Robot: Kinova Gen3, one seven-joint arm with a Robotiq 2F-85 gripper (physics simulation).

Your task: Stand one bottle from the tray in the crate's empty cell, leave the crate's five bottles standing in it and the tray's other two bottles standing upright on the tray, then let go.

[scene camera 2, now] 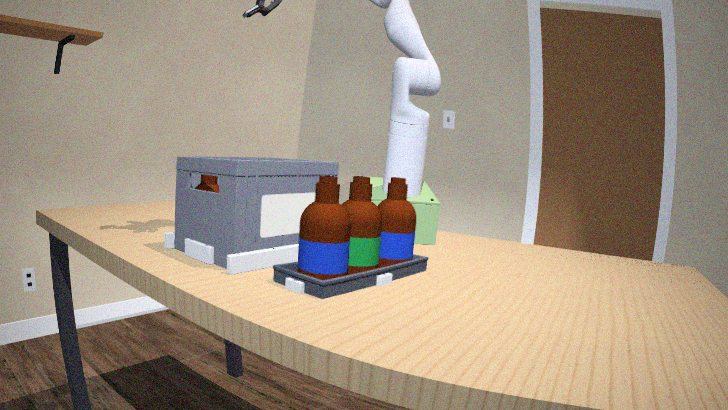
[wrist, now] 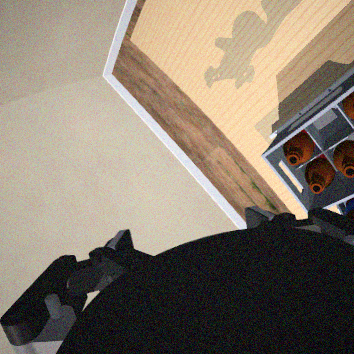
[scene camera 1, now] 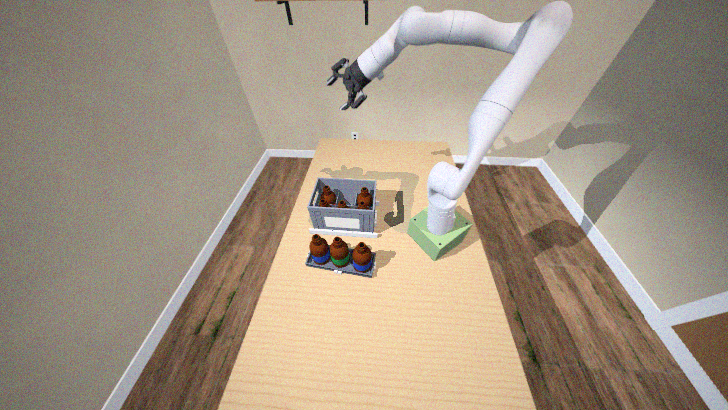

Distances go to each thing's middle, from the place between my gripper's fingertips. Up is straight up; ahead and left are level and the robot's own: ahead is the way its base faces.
Now: hand 20 mm short of the white strip (scene camera 2: 249, 261), 230 mm to the right of it and 510 mm above it.
